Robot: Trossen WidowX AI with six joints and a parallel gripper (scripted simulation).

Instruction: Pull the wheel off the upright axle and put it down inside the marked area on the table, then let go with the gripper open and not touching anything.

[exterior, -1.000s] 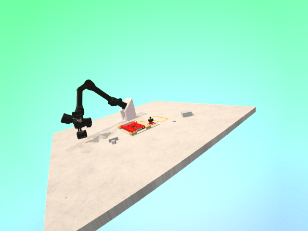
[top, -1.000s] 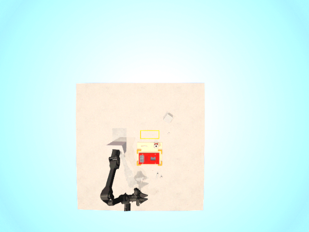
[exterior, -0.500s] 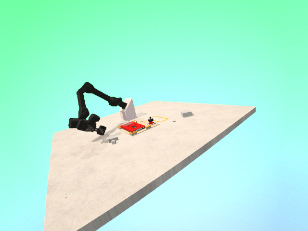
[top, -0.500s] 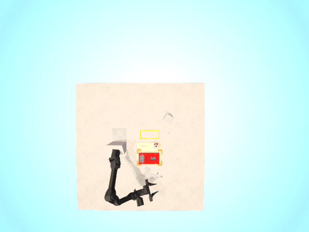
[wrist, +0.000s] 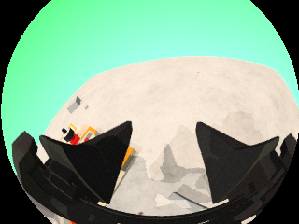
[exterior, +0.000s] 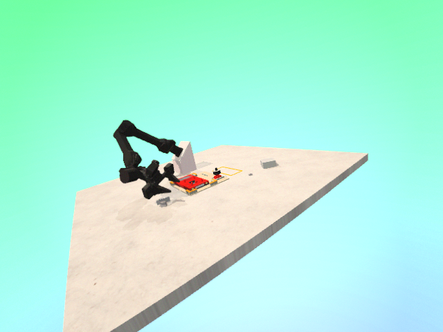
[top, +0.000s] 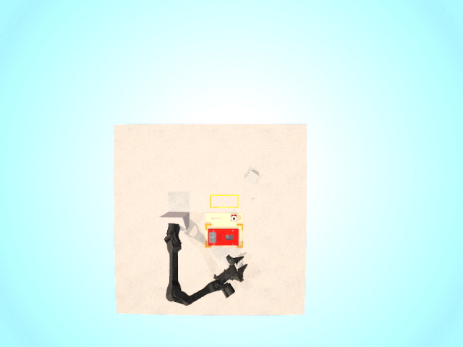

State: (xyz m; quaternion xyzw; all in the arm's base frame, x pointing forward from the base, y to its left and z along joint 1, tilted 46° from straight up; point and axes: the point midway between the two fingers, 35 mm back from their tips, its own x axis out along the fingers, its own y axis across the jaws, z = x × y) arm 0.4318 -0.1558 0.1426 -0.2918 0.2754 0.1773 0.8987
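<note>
Now: the small grey piece 2 cm behind my gripper tip, 7 cm to the right of it and 6 cm below it.
</note>
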